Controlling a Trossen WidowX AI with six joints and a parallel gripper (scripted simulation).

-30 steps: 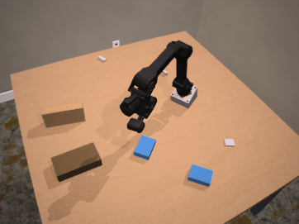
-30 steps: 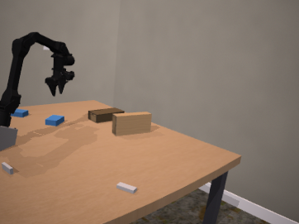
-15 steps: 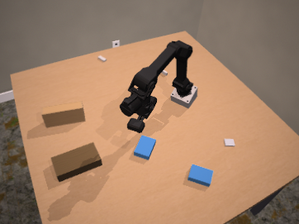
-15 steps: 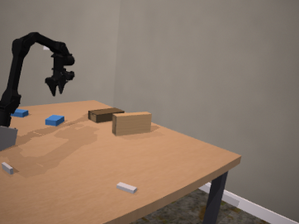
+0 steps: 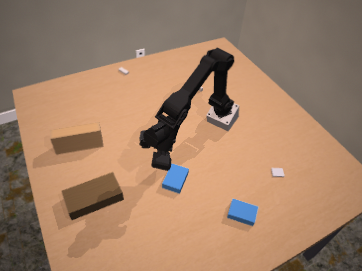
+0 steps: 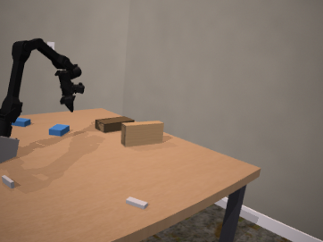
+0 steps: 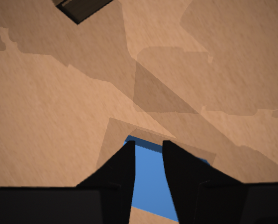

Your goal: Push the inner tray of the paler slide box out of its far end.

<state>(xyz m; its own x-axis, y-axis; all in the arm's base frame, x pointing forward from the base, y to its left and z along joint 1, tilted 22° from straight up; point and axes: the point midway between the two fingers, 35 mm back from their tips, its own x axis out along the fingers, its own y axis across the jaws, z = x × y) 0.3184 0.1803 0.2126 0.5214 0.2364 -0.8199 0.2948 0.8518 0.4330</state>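
Now: hand 6 cm past the blue block, 2 cm to the right of it and 13 cm above it.
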